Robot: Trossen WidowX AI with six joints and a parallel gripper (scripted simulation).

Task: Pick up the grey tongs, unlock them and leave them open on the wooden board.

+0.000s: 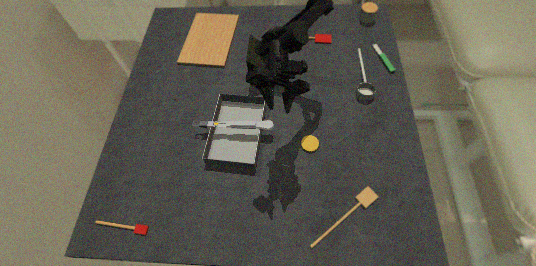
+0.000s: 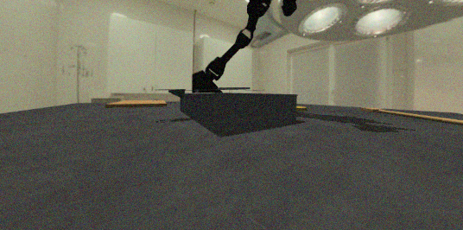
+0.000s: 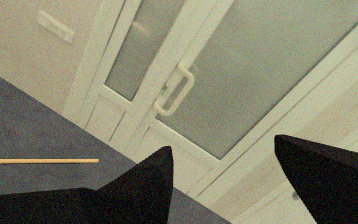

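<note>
My gripper tip is now 16 cm past the yellow lock piece, 27 cm to the left of it and 34 cm above it. Round my gripper tip: green-handled tool (55 cm behind, 47 cm to the left, 40 cm below); grey roasting tin (15 cm behind, 19 cm to the right, 38 cm below); yellow disc (10 cm behind, 11 cm to the left, 40 cm below).
</note>
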